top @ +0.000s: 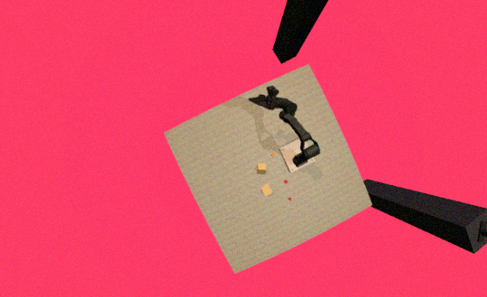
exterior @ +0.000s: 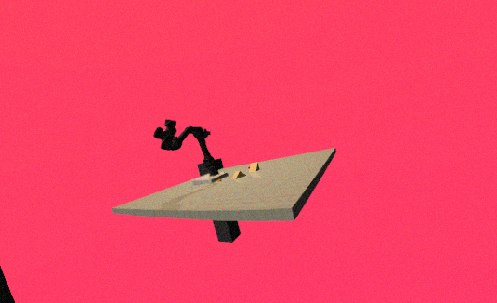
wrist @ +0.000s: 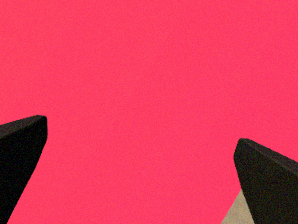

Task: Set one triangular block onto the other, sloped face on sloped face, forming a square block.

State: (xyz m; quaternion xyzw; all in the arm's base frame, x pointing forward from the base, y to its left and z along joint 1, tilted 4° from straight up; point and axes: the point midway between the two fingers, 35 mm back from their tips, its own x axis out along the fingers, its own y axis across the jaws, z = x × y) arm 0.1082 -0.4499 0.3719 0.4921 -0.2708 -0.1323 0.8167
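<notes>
My gripper tip is 11 cm short of the block, 40 cm to the right of it and 37 cm above it. Also, from my gripper tip: orange piece (2 cm behind, 35 cm to the left, 39 cm below).
</notes>
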